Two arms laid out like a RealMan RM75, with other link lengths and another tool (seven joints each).
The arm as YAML. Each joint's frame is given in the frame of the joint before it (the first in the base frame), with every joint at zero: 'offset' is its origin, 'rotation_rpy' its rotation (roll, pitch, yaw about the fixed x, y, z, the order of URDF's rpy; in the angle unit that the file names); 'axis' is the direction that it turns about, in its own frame. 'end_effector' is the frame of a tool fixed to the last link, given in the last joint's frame.
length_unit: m
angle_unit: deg
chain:
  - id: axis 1
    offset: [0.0, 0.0, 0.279]
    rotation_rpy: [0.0, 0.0, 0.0]
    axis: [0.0, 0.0, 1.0]
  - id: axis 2
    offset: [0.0, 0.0, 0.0]
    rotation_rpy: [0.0, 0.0, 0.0]
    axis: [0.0, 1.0, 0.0]
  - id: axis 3
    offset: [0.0, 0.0, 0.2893]
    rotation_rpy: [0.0, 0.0, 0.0]
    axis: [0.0, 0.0, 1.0]
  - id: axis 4
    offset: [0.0, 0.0, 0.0]
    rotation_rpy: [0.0, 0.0, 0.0]
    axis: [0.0, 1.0, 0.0]
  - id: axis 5
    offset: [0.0, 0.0, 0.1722]
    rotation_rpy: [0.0, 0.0, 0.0]
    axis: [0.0, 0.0, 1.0]
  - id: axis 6
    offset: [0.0, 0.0, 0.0]
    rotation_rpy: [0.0, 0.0, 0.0]
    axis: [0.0, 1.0, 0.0]
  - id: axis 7
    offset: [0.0, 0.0, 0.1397]
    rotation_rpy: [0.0, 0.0, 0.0]
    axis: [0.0, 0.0, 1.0]
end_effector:
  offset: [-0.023, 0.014, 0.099]
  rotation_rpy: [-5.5, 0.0, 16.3]
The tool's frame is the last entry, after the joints.
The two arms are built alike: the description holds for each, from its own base.
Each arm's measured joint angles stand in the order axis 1, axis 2, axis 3, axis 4, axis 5, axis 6, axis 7.
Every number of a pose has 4 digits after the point.
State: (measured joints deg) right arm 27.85 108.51 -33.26 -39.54 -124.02 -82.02 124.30; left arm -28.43 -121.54 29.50 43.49 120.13 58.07 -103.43
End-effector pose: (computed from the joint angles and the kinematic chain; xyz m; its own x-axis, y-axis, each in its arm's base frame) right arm 0.3190 0.3970 0.0419 -0.0168 -0.8432 -0.5374 -0.9886 -0.0664 0.1352; left arm -0.3396 0.4151 -0.0192 0.7003 0.4689 0.5383 0.7135 -0.4834 -0.5071
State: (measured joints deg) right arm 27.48 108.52 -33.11 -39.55 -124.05 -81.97 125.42; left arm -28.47 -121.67 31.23 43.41 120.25 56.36 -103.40
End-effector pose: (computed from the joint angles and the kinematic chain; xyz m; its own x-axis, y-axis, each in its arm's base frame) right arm 0.3222 0.3956 0.0425 -0.0430 -0.8417 -0.5383 -0.9884 -0.0428 0.1458; left arm -0.3415 0.4164 -0.0226 0.7137 0.4725 0.5171 0.7004 -0.4861 -0.5226
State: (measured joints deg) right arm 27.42 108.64 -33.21 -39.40 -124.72 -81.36 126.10; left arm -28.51 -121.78 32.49 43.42 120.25 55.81 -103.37
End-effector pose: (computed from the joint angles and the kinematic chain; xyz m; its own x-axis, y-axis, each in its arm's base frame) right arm 0.3262 0.3951 0.0405 -0.0562 -0.8427 -0.5354 -0.9897 -0.0236 0.1411; left arm -0.3403 0.4164 -0.0261 0.7236 0.4726 0.5031 0.6902 -0.4969 -0.5260
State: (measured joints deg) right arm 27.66 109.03 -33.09 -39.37 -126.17 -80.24 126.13; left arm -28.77 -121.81 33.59 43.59 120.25 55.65 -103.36
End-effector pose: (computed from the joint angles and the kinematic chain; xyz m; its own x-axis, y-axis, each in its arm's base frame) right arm 0.3306 0.3959 0.0366 -0.0539 -0.8438 -0.5339 -0.9927 -0.0125 0.1200; left arm -0.3368 0.4177 -0.0286 0.7358 0.4672 0.4903 0.6772 -0.5126 -0.5279
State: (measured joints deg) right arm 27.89 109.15 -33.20 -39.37 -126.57 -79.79 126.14; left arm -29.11 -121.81 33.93 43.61 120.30 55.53 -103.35
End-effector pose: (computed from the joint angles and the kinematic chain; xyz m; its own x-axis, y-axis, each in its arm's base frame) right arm 0.3310 0.3972 0.0353 -0.0495 -0.8444 -0.5335 -0.9937 -0.0124 0.1118; left arm -0.3342 0.4195 -0.0293 0.7418 0.4627 0.4855 0.6706 -0.5198 -0.5292
